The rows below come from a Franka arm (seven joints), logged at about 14 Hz.
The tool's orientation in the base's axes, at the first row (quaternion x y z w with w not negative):
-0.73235 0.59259 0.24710 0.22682
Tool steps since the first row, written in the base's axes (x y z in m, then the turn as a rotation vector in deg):
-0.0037 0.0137 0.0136 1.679 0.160 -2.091
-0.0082 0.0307 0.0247 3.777 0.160 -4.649
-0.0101 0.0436 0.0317 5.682 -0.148 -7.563
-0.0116 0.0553 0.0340 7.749 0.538 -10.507
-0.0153 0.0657 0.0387 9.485 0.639 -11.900
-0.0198 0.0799 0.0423 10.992 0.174 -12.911
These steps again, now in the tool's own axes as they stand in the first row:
-0.0196 0.0004 -0.0016 1.493 -1.594 1.564
-0.0402 0.0011 0.0008 3.474 -3.550 3.351
-0.0547 0.0002 0.0036 5.880 -5.242 5.240
-0.0653 -0.0007 0.0093 7.581 -7.286 7.758
-0.0768 0.0007 0.0125 8.688 -8.952 8.739
-0.0906 0.0022 0.0190 9.942 -10.298 9.091

